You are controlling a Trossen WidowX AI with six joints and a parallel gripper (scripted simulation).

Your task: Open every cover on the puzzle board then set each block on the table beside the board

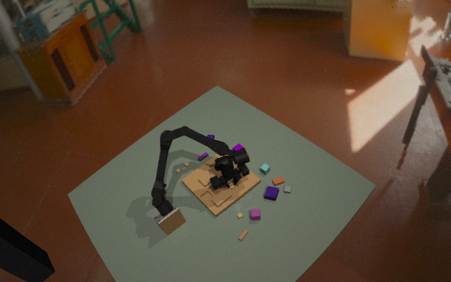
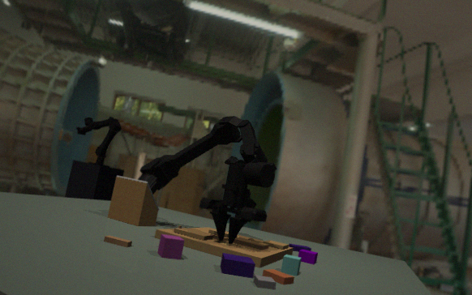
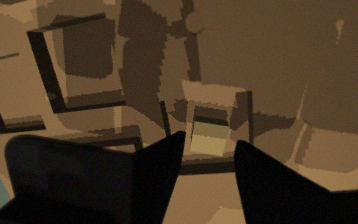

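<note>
The magenta block lies 4 cm behind my gripper tip and 21 cm to the right of it. Round my gripper tip: teal block (19 cm ahead, 5 cm to the right, 1 cm below); violet block (19 cm ahead, 15 cm to the left, 1 cm below); orange block (18 cm ahead, 15 cm to the right, 2 cm below).
</note>
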